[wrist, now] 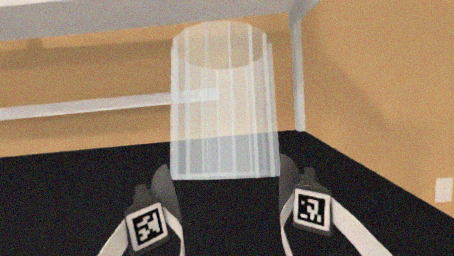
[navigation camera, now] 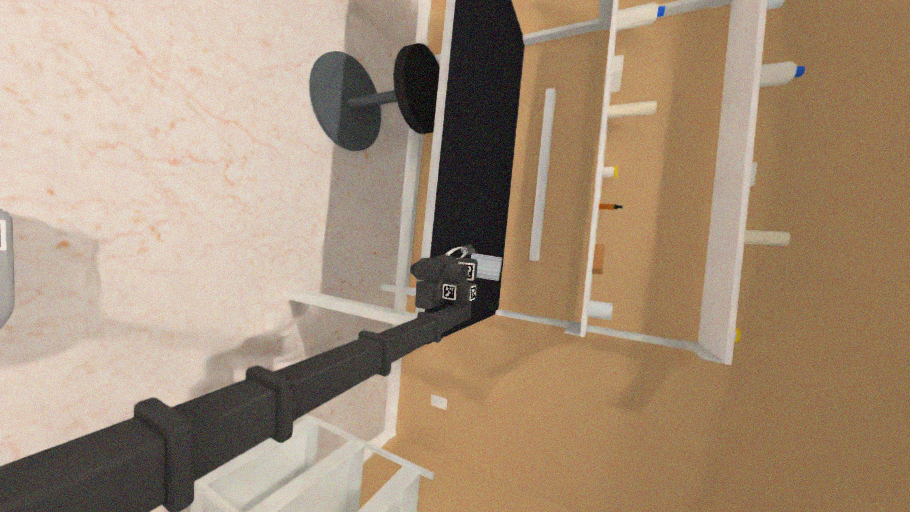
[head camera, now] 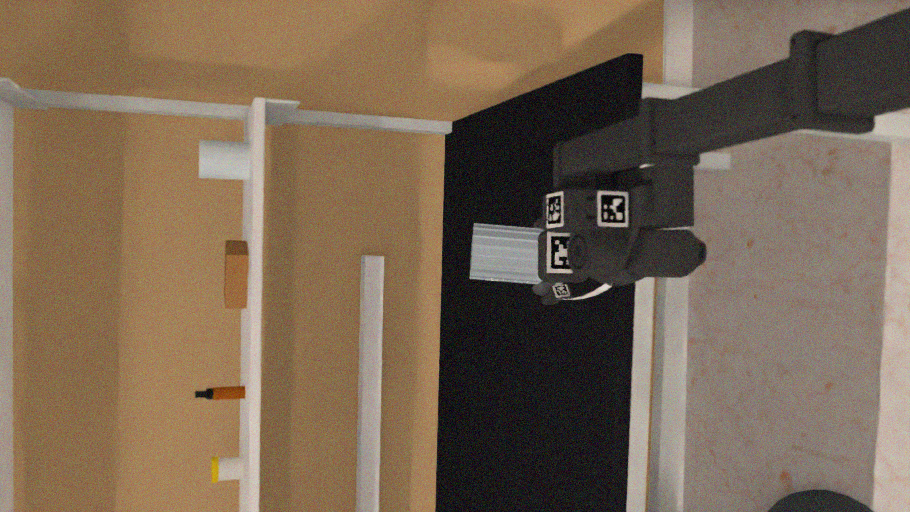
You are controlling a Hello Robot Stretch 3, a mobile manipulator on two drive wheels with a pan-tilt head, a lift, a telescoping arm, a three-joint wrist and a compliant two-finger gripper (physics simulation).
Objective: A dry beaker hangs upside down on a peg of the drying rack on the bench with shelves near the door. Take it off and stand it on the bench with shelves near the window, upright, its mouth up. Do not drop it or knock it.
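Frame: origin at the robot's base, x right, y ahead, z up, level; metres.
Seen in the pictures: gripper, fingertip midpoint: (wrist: pixel 224 179).
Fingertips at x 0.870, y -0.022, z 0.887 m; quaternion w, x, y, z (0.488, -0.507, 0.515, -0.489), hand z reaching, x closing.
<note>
Pixels of each thing's top centre, then the offset from my fingertips to it. "*": a spot on its surface instead. Level surfaces: height alone.
- bench with shelves, surface height: dz -0.125 m
- white cylinder, surface spot: (head camera: pixel 222 159) (navigation camera: pixel 601 310) * dx +0.534, dy -0.187, dz +0.382 m
- brown box, surface spot: (head camera: pixel 236 275) * dx +0.553, dy +0.026, dz +0.353 m
- round stool, top centre: (navigation camera: pixel 427 90) dx +0.324, dy +0.722, dz -0.404 m
A clear, ribbed beaker (head camera: pixel 505 253) (navigation camera: pixel 487 266) (wrist: pixel 224 110) is held with its axis vertical over the black top of a bench with shelves (head camera: pixel 534 394) (navigation camera: pixel 474 146) (wrist: pixel 65 200). My gripper (head camera: pixel 542 257) (navigation camera: pixel 472 262) (wrist: pixel 224 179) is shut on it, one finger on each side of its lower end. In the wrist view a round end of the beaker points up; it looks like the open mouth, but the clear walls make this hard to tell. Whether its lower end touches the bench top cannot be told. The drying rack does not show in these views.
A shelf board (head camera: pixel 252 356) (navigation camera: pixel 598 191) above the bench bears a white cylinder (head camera: pixel 222 159) (navigation camera: pixel 600 310), a brown box (head camera: pixel 236 275) and small bottles. A pale bar (head camera: pixel 371 382) (navigation camera: pixel 542 178) (wrist: pixel 75 105) runs behind the bench. A round stool (navigation camera: pixel 416 89) stands at its front.
</note>
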